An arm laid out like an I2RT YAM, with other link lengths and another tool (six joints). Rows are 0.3 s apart.
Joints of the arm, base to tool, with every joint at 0 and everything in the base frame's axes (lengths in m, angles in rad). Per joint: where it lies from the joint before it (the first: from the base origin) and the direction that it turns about. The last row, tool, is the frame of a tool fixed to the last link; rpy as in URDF.
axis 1: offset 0 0 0.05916 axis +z
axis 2: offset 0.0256 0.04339 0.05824 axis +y
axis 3: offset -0.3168 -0.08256 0 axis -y
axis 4: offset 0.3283 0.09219 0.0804 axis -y
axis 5: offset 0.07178 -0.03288 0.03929 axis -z
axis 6: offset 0.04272 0 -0.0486 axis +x
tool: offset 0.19 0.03 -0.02 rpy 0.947 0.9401 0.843
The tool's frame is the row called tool.
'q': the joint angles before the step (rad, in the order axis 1, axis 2, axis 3, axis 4, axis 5, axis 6). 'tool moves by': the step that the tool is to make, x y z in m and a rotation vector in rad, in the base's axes. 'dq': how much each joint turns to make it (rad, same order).
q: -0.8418 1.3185 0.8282 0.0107 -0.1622 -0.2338
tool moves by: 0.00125 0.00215 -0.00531 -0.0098 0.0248 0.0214
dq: 0.0048 0.0096 0.0037 -0.0083 -0.0030 -0.0303
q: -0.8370 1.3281 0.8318 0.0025 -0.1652 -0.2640
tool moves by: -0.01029 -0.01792 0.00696 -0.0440 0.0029 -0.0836
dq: 0.0010 -0.0118 -0.0064 0.0266 0.0896 0.0109
